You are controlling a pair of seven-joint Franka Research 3 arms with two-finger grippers.
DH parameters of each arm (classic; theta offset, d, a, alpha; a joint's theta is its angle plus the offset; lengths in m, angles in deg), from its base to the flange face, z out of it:
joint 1: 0 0.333 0 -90
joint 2: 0 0 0 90
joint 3: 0 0.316 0.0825 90
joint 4: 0 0 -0.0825 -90
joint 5: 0 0.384 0 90
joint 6: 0 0 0.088 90
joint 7: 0 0.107 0 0
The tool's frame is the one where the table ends.
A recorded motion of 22 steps. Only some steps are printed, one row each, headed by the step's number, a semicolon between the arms.
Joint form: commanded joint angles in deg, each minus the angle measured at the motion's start. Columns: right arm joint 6, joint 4, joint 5, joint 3, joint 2, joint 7, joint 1; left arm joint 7, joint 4, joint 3, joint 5, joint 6, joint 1, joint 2.
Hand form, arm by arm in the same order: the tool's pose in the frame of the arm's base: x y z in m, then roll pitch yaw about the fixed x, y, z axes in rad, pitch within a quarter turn. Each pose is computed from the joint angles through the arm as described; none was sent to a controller.
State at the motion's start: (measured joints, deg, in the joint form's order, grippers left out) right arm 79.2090 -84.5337 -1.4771 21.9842 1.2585 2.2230 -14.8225; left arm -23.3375 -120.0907 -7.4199 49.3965 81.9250 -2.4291 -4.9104
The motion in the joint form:
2: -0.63 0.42 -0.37 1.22 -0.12 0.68 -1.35; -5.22 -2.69 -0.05 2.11 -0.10 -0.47 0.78
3: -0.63 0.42 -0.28 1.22 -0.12 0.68 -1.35; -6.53 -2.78 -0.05 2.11 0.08 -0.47 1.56
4: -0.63 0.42 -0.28 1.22 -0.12 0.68 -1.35; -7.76 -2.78 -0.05 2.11 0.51 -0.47 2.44
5: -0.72 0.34 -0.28 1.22 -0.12 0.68 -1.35; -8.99 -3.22 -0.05 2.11 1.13 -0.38 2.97
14: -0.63 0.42 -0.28 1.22 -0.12 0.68 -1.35; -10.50 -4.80 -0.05 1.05 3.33 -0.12 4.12
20: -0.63 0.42 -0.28 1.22 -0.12 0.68 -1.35; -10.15 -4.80 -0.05 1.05 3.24 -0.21 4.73
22: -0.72 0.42 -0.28 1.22 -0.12 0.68 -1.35; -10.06 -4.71 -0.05 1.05 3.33 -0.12 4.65
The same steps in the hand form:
2: 0.5358 0.0596 0.6457 3.1113 0.1134 0.0662; 0.4728 0.0068 0.4438 -2.0607 0.1542 0.2325
3: 0.5358 0.0598 0.6457 3.1129 0.1135 0.0665; 0.4743 0.0066 0.4367 -2.0564 0.1472 0.2416
4: 0.5358 0.0598 0.6457 3.1129 0.1135 0.0665; 0.4767 0.0059 0.4293 -2.0551 0.1399 0.2466
5: 0.5356 0.0598 0.6449 3.1127 0.1165 0.0664; 0.4770 0.0061 0.4216 -2.0546 0.1324 0.2509
14: 0.5358 0.0598 0.6457 3.1129 0.1135 0.0665; 0.4751 0.0051 0.3990 -2.0746 0.1447 0.2499
20: 0.5358 0.0598 0.6457 3.1129 0.1135 0.0665; 0.4756 0.0045 0.3939 -2.0709 0.1609 0.2470
22: 0.5356 0.0598 0.6456 3.1128 0.1151 0.0664; 0.4761 0.0050 0.3952 -2.0731 0.1588 0.2465

